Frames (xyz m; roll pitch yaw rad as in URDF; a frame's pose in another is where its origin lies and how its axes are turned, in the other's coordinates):
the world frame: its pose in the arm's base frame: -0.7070 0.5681 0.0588 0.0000 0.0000 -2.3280
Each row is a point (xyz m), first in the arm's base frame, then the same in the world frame.
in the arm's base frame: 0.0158 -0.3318 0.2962
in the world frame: 0.1575 1.1434 0.2374
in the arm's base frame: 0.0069 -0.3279 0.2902
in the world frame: 0.1608 1.1343 0.2314
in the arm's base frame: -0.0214 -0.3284 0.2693
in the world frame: 0.1806 1.1141 0.2105
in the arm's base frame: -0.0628 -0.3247 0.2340
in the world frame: 0.2064 1.0814 0.1752
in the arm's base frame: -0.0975 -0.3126 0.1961
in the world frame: 0.2214 1.0479 0.1373
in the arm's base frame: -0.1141 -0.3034 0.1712
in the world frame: 0.2261 1.0295 0.1124
